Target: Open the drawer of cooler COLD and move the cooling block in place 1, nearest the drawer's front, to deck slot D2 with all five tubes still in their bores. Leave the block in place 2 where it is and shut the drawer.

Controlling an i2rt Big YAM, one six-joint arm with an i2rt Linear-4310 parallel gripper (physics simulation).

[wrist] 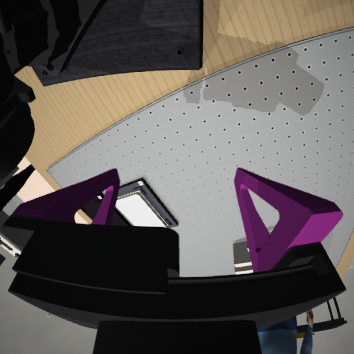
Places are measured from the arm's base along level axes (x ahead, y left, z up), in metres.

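Where they show: gripper, fingertip midpoint: (176,174); arm's base at its link origin: (51,7).
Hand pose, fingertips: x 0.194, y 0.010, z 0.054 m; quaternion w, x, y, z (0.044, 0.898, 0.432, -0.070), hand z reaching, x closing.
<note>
Each offset is from my fingertips to the top centre of the thing. "pt": to the spot under its first point. Level surfaces: height alone.
My gripper (176,174) shows its two purple fingers wide apart, with no object between them. It hangs above a grey perforated board. A dark-framed object with a white top {0.114 m ahead, 0.239 m right, 0.134 m down} (142,209) shows behind the left finger, partly hidden by it. A grey and cream object {pt 0.354 m ahead, 0.087 m right, 0.105 m down} (242,257) shows in part behind the right finger. I cannot tell whether either is a cooler or a deck slot. The cooler's drawer, the cooling blocks and their tubes cannot be made out in this view.
The grey perforated board {0.161 m down} (215,135) lies on a wooden table {0.173 m down} (95,112). A black plate (145,40) is at the upper left, beside black arm parts (15,115). A person in blue (277,341) shows in part at the bottom right. Shadows fall on the board.
</note>
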